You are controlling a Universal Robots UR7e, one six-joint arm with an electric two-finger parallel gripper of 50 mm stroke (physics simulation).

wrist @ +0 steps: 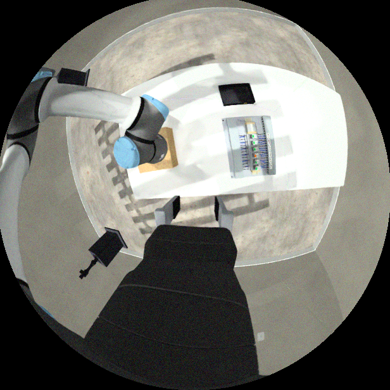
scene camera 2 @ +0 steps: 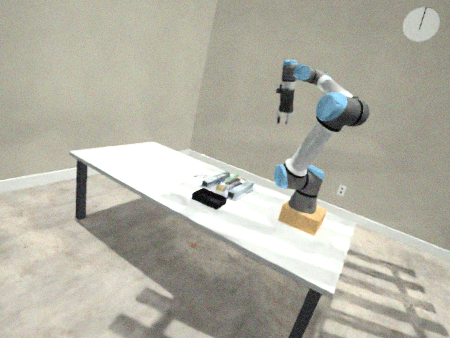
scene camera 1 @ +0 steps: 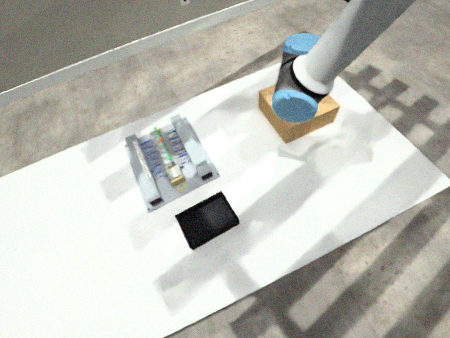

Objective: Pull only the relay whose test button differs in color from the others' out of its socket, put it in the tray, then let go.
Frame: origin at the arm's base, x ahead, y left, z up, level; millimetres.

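Seen in the pictures: gripper, fingertip midpoint: (scene camera 2: 282,123); arm's base, link origin: (scene camera 2: 301,207).
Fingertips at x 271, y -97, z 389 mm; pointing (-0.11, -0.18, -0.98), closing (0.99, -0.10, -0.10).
Pixels of each thing's middle, then the offset from my fingertips to it. "spot": a spot on its surface instead. Level surfaces: height alone.
- grey panel, surface spot: (scene camera 1: 167,198) spot: dx +260, dy +216, dz -473 mm
- small dot, surface spot: (scene camera 1: 160,140) spot: dx +214, dy +27, dz -407 mm
- black tray, surface spot: (scene camera 1: 207,220) (scene camera 2: 209,200) spot: dx +162, dy +342, dz -472 mm
- tan end block, body centre: (scene camera 1: 175,175) (scene camera 2: 222,186) dx +207, dy +159, dz -447 mm
- white table, surface height: dz -476 mm
A row of relays stands in sockets on a grey panel (scene camera 1: 167,198) (scene camera 2: 241,190) (wrist: 236,155). In the wrist view, one relay (wrist: 255,155) has an orange-red test button, with green-button relays on both sides of it in the row; the orange button also shows as a small dot (scene camera 1: 160,140) in scene camera 1. The black tray (scene camera 1: 207,220) (scene camera 2: 209,198) (wrist: 237,94) lies apart from the panel, near the row's tan end block, and looks empty. My gripper (scene camera 2: 283,121) (wrist: 197,202) is open and empty, fingers pointing down, high above the table's level and well away from the relays.
Grey cable ducts (scene camera 1: 143,172) (scene camera 1: 192,143) with blue wires flank the relay row. A tan end block (scene camera 1: 176,178) (wrist: 251,127) stands at its tray end. The arm's wooden base block (scene camera 1: 295,131) (scene camera 2: 302,220) (wrist: 173,150) sits on the white table (scene camera 1: 280,215) (scene camera 2: 145,165) (wrist: 310,125).
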